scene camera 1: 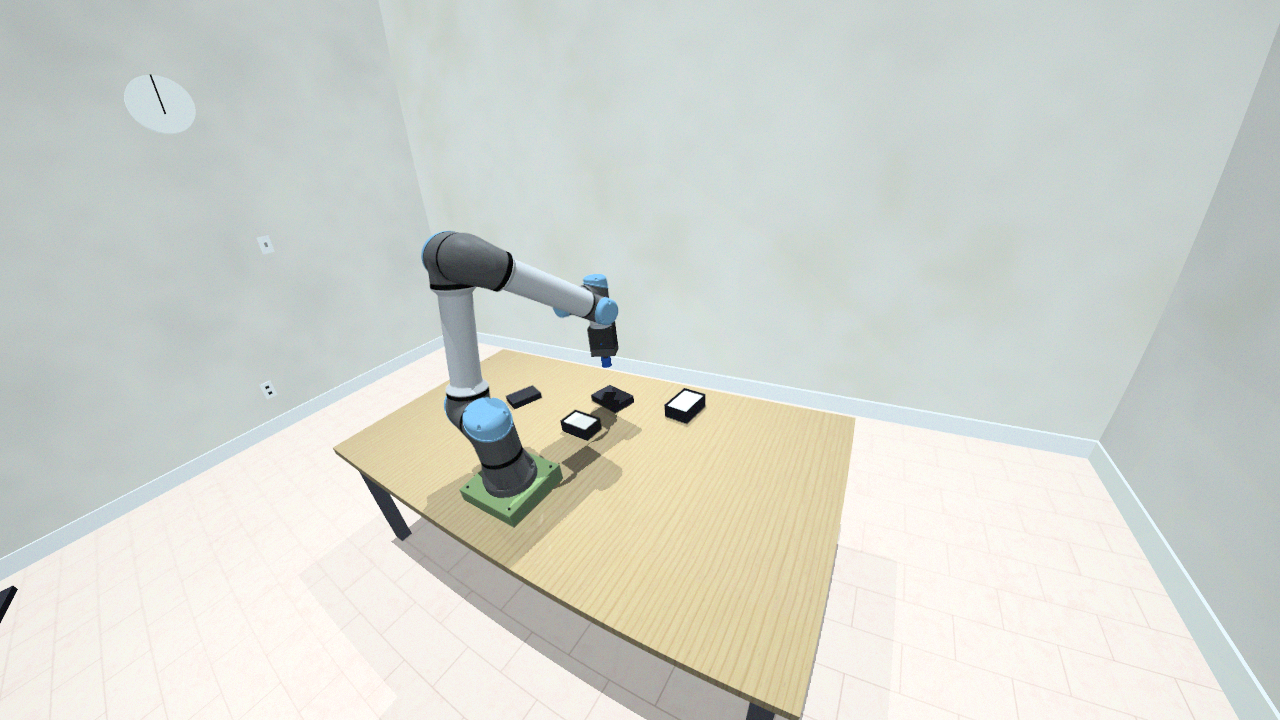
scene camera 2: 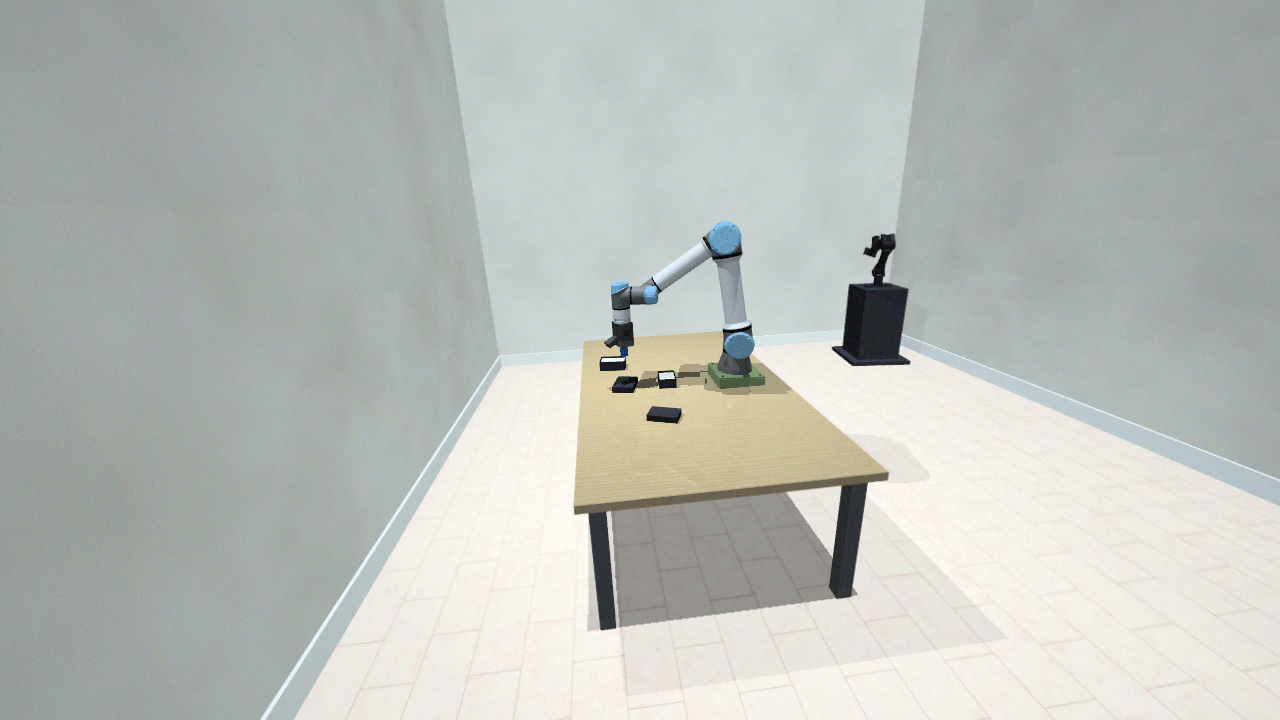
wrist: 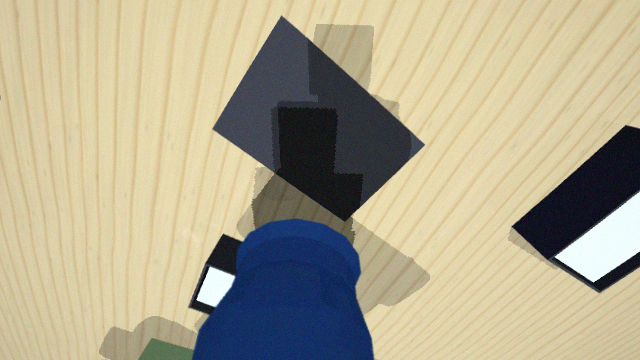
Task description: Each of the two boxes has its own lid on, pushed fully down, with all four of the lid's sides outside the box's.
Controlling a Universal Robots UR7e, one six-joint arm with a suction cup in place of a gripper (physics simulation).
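Places are measured from the arm's base along level axes (x back, y right, z up), in metres.
Pixels of known places: hand, its tool point: (scene camera 1: 606,365) (scene camera 2: 624,355) (wrist: 297,271); arm's base, origin of its link: (scene camera 1: 511,476) (scene camera 2: 734,369).
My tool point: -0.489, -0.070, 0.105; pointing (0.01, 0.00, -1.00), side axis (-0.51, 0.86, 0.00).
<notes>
Ahead of a thing's pixels: the offset from my tool point to its top centre, as dx, dy, dz. Level surfaces: height alone.
The larger box @(-0.087, +0.262, -0.103) (scene camera 1: 675,414) (scene camera 2: 612,366) (wrist: 575,195) is black, white inside, with no lid on. The smaller box @(+0.183, +0.029, -0.108) (scene camera 1: 572,429) (scene camera 2: 666,384) (wrist: 222,252) stands nearer the arm's base, also with no lid on; my cup hides part of it in the wrist view. One flat black lid @(-0.004, +0.000, -0.124) (scene camera 1: 612,398) (scene camera 2: 624,384) (wrist: 260,80) lies on the table between the boxes, partly in the arm's shadow. The other lid @(+0.168, -0.312, -0.127) (scene camera 1: 523,396) (scene camera 2: 664,414) lies apart, beyond the smaller box. My blue suction cup (scene camera 1: 606,363) (scene camera 2: 623,353) (wrist: 299,232) is open, holds nothing and hangs above the table near the first lid.
The wooden table @(dz -0.150) (scene camera 1: 716,537) (scene camera 2: 716,456) carries the arm's green base (scene camera 1: 474,490) (scene camera 2: 756,378) (wrist: 162,350). The base is on the near side of the smaller box in scene camera 1. A dark pedestal (scene camera 2: 875,322) with a small black arm stands on the floor away from the table.
</notes>
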